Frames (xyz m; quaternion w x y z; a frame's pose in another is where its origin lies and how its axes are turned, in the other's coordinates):
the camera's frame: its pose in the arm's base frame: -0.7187 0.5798 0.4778 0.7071 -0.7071 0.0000 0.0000
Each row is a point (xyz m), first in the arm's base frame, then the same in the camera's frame.
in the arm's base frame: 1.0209 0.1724 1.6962
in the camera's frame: 1.7396 -1.2184 -0.4074
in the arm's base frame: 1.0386 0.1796 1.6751
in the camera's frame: 1.7573 -1.1973 -0.4002
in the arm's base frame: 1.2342 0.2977 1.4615
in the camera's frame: 1.9529 -0.9837 -0.2821
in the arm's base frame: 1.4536 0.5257 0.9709
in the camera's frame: 2.1723 -0.4931 -0.0541
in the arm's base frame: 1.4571 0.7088 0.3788
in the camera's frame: 2.1758 0.0990 0.1290
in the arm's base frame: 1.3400 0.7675 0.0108
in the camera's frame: 2.0587 0.4670 0.1877
